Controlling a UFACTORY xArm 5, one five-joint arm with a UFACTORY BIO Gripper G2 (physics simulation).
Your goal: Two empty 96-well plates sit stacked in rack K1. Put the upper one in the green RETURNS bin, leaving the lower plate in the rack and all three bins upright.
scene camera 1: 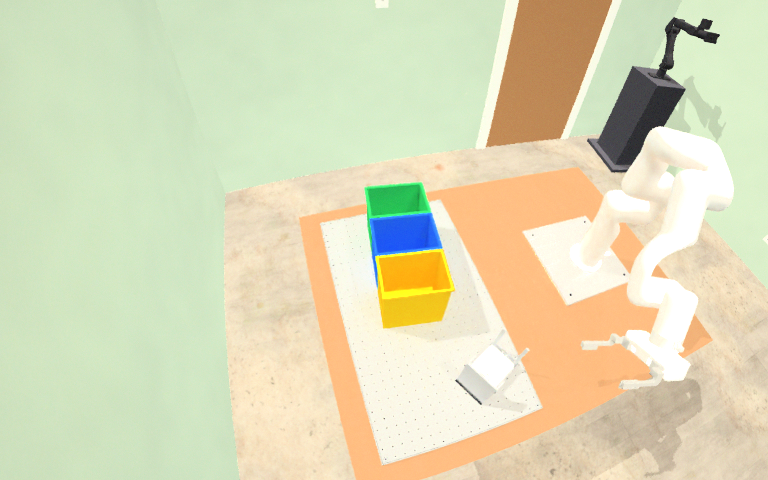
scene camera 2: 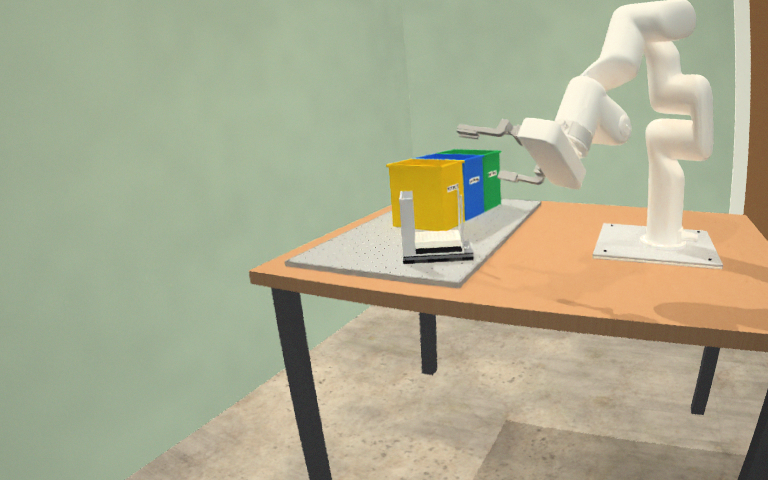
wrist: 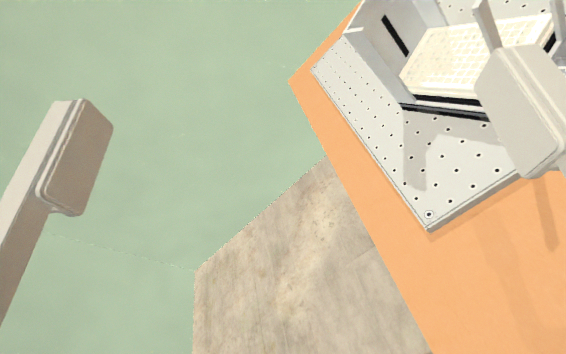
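Seen in the pictures: hand, its tool point: (scene camera 1: 607,363) (scene camera 2: 490,155) (wrist: 282,134); arm's base, origin of its link: (scene camera 1: 585,258) (scene camera 2: 662,243).
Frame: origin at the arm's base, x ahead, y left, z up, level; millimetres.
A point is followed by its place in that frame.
Note:
The rack (scene camera 1: 474,383) {x 553, y 372, z 86 mm} (scene camera 2: 407,229) {x 513, y 406, z 82 mm} (wrist: 385,75) {x 512, y 405, z 78 mm} stands near the board's front right corner in scene camera 1. A pale plate (scene camera 1: 493,365) {x 480, y 325, z 50 mm} (scene camera 2: 438,240) {x 463, y 360, z 51 mm} (wrist: 445,57) {x 508, y 346, z 49 mm} lies between its uprights; the lower plate cannot be told apart clearly. The green bin (scene camera 1: 396,199) {x 661, y -228, z 124 mm} (scene camera 2: 492,189) {x 586, y -167, z 64 mm} stands upright at the far end of a row, behind the blue bin (scene camera 1: 403,233) {x 659, y -96, z 111 mm} (scene camera 2: 472,200) {x 583, y -22, z 57 mm} and the yellow bin (scene camera 1: 413,308) {x 672, y 153, z 107 mm} (scene camera 2: 425,195) {x 632, y 152, z 101 mm}, both upright. My gripper (scene camera 1: 608,365) {x 291, y 435, z 254 mm} (scene camera 2: 487,153) {x 291, y 435, z 254 mm} (wrist: 297,135) {x 291, y 435, z 254 mm} is wide open and empty, tilted, above the table and to the right of the rack in scene camera 1.
The perforated board (scene camera 1: 407,401) {x 714, y 372, z 3 mm} (scene camera 2: 351,257) {x 665, y 430, z 4 mm} (wrist: 370,112) {x 560, y 454, z 4 mm} carries the rack and bins on the orange table (scene camera 1: 481,226) {x 352, y -195, z -10 mm} (scene camera 2: 555,271) {x 209, y 284, z -9 mm} (wrist: 425,280) {x 312, y 484, z -9 mm}. The rack's uprights rise above the plate. A dark pedestal (scene camera 1: 637,118) with a black arm stands beyond the table.

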